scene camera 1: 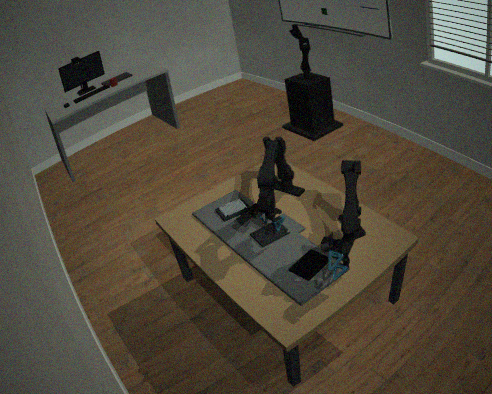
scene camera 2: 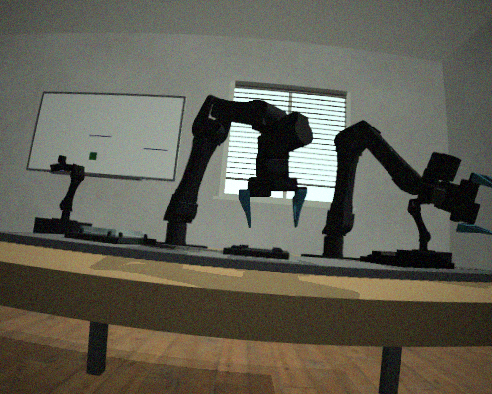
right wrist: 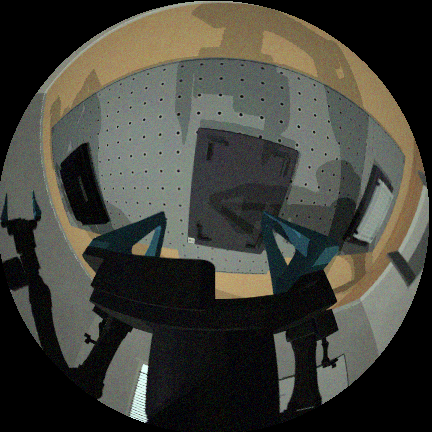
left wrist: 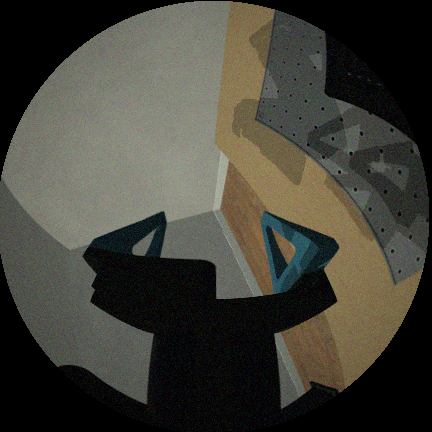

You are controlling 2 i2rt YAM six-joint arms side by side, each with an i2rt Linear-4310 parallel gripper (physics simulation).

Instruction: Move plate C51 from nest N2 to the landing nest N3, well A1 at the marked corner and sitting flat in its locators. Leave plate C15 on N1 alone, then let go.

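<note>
A pale plate (scene camera 1: 233, 207) (right wrist: 374, 210) sits on the nest at the picture's left end in scene camera 1. The middle nest (scene camera 1: 265, 236) (scene camera 2: 256, 251) (right wrist: 235, 165) is dark and bare, with corner locators and a small white mark at one corner. A black block-like shape (scene camera 1: 309, 265) (right wrist: 84, 185) lies at the board's other end; whether it holds a plate is too dark to tell. Labels are not legible. My right gripper (scene camera 1: 273, 221) (scene camera 2: 273, 226) (right wrist: 213, 216) is open above the middle nest. My left gripper (scene camera 1: 334, 266) (left wrist: 213, 216) (right wrist: 19, 191) is open beside the black shape, fingers pointing sideways.
The nests stand on a grey perforated board (scene camera 1: 272, 261) (left wrist: 295, 75) on the wooden table (scene camera 1: 240, 292). A desk with a monitor (scene camera 1: 81, 71) and a black pedestal (scene camera 1: 309, 102) bearing another small arm stand away from the table.
</note>
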